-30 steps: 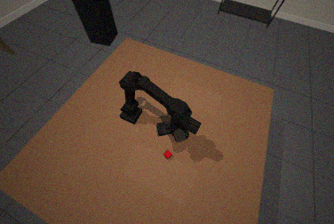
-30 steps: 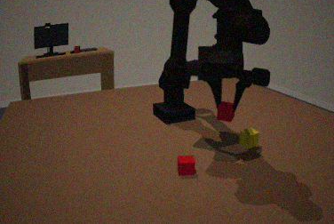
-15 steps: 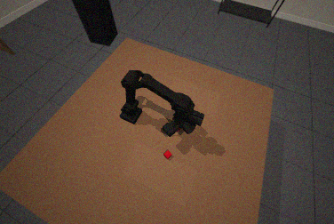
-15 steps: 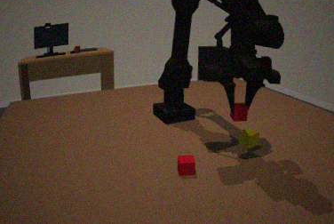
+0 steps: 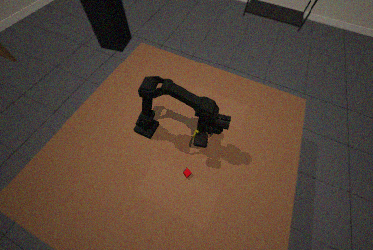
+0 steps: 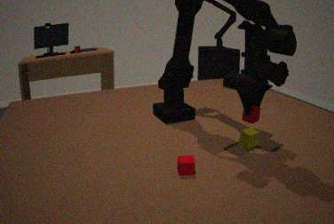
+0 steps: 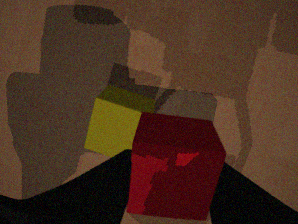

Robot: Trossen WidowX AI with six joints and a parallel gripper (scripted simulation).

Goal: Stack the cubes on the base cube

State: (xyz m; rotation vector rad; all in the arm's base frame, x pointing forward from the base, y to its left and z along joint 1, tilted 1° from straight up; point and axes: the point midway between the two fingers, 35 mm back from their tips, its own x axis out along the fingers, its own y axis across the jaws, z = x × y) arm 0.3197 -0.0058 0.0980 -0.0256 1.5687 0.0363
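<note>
The yellow cube is 20 mm behind my gripper tip, 30 mm to the left of it and 80 mm below it.
</note>
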